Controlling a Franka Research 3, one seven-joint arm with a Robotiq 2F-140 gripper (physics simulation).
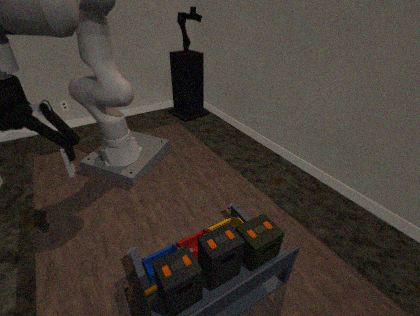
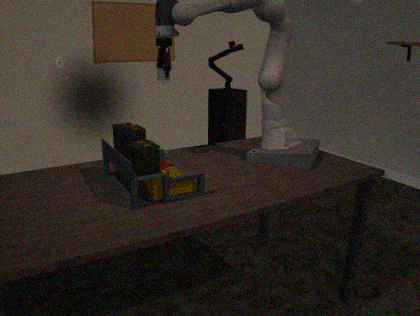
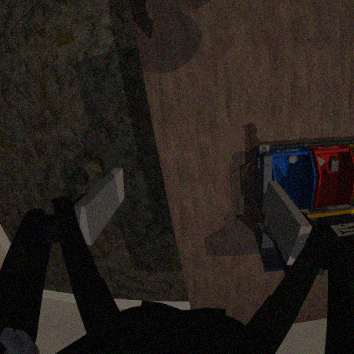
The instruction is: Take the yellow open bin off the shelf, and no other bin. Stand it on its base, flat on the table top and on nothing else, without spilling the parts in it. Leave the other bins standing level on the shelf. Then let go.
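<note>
The yellow open bin point(image 1: 225, 223) point(image 2: 182, 187) sits in the grey shelf point(image 1: 287, 260) point(image 2: 134, 194) point(image 3: 268, 170), at the end of the front row. The red bin point(image 1: 192, 239) point(image 2: 166, 163) point(image 3: 335, 180) is beside it, then the blue bin point(image 1: 159, 254) point(image 3: 295, 180) at the other end. Small parts show in the red and blue bins; the yellow bin's contents are hard to make out. My gripper point(image 1: 34, 170) point(image 2: 163, 76) point(image 3: 193, 189) is open and empty, high above the table's edge region, off to the blue bin's side and apart from the shelf.
Three dark cases with orange latches point(image 1: 177, 282) point(image 1: 220, 257) point(image 1: 260, 242) stand on the shelf behind the open bins, rising above them. The shelf stands on the wooden table point(image 1: 165, 210) point(image 2: 240, 185) point(image 3: 200, 115). The arm's grey base plate point(image 1: 150, 152) point(image 2: 285, 156) is across the table.
</note>
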